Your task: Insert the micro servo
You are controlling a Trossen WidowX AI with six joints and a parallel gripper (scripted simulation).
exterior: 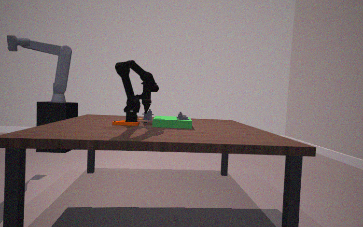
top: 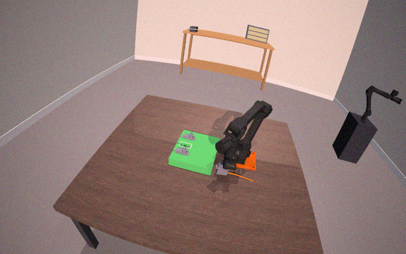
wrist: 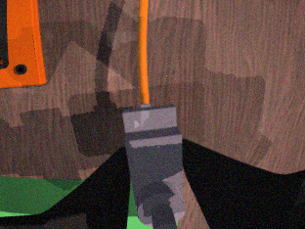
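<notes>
Now: gripper tip 150 mm short of the green deck, 120 mm to the left of it and 40 mm above it.
</notes>
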